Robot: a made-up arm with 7 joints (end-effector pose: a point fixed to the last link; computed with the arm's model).
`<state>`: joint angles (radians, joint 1 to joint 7).
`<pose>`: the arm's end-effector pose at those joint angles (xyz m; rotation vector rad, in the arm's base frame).
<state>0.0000 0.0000 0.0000 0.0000 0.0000 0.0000 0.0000</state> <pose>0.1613 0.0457 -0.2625 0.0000 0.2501 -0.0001</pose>
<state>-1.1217 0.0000 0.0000 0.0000 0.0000 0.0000 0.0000</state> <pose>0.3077 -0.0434 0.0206 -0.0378 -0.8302 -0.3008</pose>
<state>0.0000 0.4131 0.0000 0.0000 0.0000 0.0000 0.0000</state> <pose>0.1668 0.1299 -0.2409 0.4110 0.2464 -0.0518</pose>
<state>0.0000 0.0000 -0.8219 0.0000 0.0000 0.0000 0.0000</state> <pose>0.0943 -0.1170 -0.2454 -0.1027 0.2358 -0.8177</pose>
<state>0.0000 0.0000 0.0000 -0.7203 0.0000 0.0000 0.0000</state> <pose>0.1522 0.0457 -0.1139 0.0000 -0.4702 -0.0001</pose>
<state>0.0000 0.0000 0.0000 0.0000 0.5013 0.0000 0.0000</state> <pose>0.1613 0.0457 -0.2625 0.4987 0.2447 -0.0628</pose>
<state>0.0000 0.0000 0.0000 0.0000 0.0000 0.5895 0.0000</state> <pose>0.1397 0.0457 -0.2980 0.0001 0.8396 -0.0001</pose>
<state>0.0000 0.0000 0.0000 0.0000 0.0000 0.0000 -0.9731</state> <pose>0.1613 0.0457 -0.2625 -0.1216 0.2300 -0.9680</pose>
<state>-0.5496 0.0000 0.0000 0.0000 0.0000 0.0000 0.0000</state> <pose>0.2755 0.0049 -0.1451 -0.0187 -0.2787 -0.1492</pose>
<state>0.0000 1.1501 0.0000 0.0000 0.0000 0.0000 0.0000</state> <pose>0.1948 0.2327 -0.1312 1.1439 0.2217 -0.1439</pose>
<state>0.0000 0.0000 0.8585 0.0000 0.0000 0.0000 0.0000</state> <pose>0.0856 0.2124 -0.2432 0.1073 0.2345 0.8538</pose>
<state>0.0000 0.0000 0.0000 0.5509 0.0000 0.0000 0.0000</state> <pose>0.0988 0.0457 -0.3589 0.0001 0.8010 -0.0001</pose>
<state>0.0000 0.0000 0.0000 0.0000 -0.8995 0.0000 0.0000</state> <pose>0.1613 0.0457 -0.2625 -0.8947 0.2330 0.1123</pose>
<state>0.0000 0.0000 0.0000 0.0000 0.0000 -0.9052 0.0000</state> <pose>0.1487 0.0457 -0.2012 0.0000 -0.6551 -0.0001</pose>
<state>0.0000 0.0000 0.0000 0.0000 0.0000 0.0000 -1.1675</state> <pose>0.1613 0.0457 -0.2625 -0.1459 0.2209 -1.1613</pose>
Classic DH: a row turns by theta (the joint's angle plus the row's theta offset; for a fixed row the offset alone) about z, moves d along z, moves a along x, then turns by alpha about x. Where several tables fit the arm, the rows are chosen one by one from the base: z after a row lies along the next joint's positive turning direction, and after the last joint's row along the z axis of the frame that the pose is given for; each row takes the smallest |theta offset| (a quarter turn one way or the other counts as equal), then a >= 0, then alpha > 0; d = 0 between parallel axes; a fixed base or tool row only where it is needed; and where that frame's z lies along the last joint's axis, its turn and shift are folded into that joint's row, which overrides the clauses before.
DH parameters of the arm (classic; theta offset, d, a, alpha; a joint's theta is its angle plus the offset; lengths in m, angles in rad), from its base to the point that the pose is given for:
base (fixed): -0.071 0 0 -1.3004
joint 1: -1.3111 0.0327 -0.0119 -1.5708
joint 2: 1.2915 0 -0.009 1.5708
joint 3: 1.5708 -0.2016 0.0102 -1.5708
joint 4: 1.5708 0.002 0.0104 1.5708
joint 5: 0 0.1395 0 -1.5708
joint 6: -1.5708 0 0.0715 1.5708
joint 7: 0 0 0 0

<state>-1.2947 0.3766 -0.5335 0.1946 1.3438 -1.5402 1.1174</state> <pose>0.2558 -0.0747 -0.0614 0.3254 -2.2577 -1.1206</pose>
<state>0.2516 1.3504 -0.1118 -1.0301 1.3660 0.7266 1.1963</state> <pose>0.1236 0.0985 -0.0337 1.4763 -1.8192 0.7920</pose>
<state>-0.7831 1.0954 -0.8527 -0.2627 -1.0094 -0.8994 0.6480</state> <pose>0.2289 0.0661 -0.0524 -0.4187 -0.6023 -0.2110</pose>
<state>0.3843 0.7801 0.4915 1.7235 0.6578 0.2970 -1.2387</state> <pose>-0.2380 0.3053 -0.1930 -0.8601 2.4444 0.0960</pose>
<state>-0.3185 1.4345 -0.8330 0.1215 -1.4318 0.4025 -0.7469</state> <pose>0.1560 0.2364 -0.1937 -0.3493 1.1662 -0.7252</pose>
